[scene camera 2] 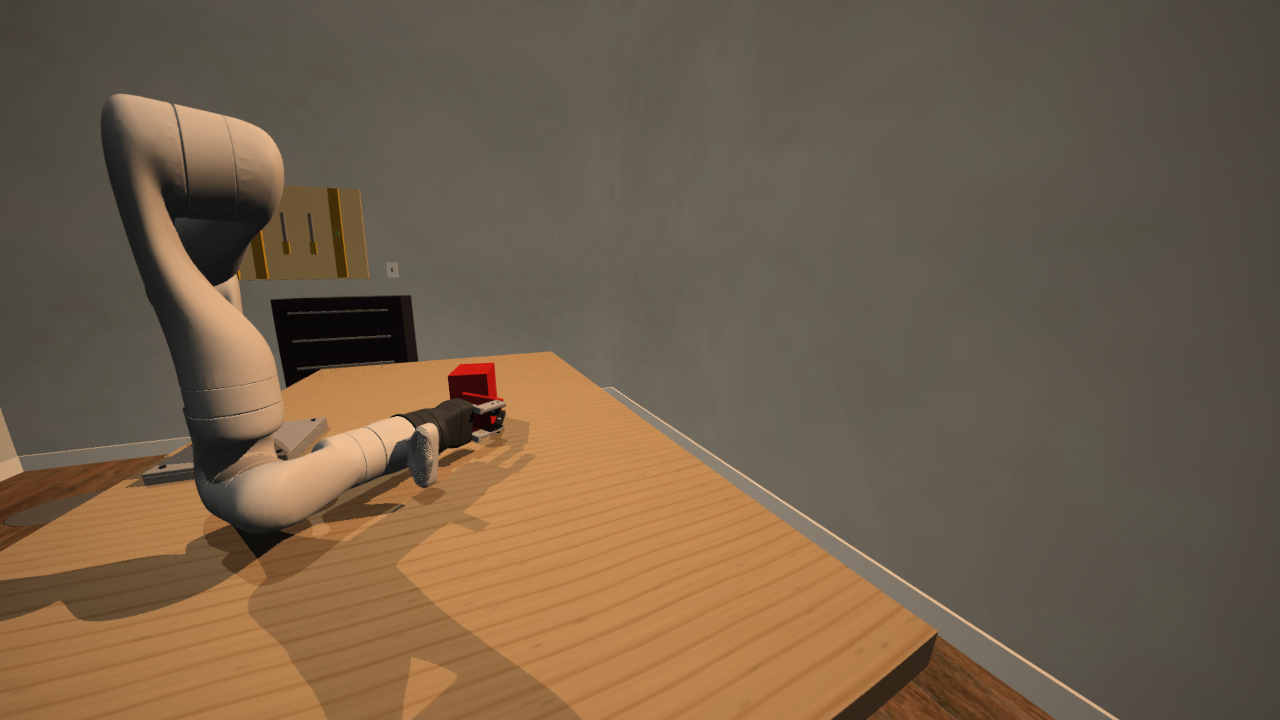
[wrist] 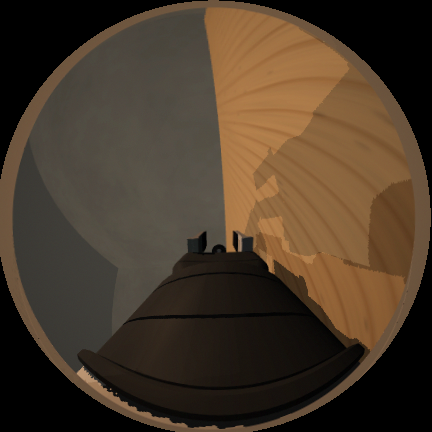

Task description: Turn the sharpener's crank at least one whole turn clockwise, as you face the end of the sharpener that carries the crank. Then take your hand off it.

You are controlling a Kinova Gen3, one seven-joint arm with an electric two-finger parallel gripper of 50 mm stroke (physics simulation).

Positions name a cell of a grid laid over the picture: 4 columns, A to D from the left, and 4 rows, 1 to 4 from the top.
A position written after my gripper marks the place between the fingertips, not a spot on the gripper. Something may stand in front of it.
In view: my gripper (scene camera 2: B3) and a sharpener (scene camera 2: B3).
My gripper also shows in the wrist view (wrist: C3).
